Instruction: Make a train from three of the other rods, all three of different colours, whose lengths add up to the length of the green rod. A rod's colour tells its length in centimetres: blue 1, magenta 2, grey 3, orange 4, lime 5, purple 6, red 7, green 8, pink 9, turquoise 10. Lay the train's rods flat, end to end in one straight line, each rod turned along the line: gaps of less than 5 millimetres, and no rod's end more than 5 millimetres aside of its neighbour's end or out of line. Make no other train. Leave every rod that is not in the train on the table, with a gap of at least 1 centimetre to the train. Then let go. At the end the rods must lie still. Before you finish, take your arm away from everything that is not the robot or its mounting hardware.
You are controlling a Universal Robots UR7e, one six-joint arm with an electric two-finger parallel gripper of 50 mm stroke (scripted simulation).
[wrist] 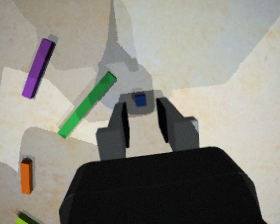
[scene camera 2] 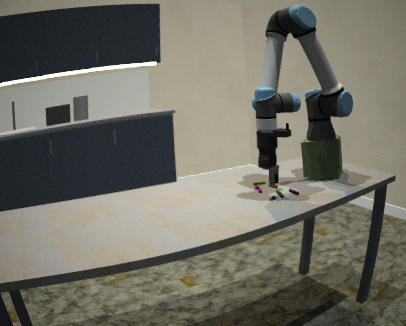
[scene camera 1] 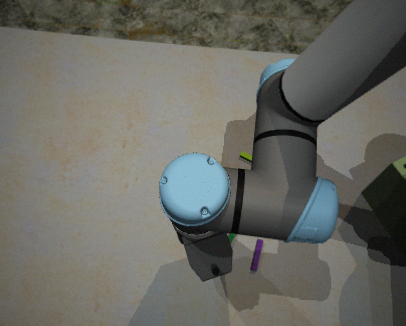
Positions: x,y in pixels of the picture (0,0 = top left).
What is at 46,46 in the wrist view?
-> A purple rod.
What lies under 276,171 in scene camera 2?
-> My gripper.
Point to a green rod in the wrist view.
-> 108,79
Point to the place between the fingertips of my gripper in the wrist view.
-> At 142,114
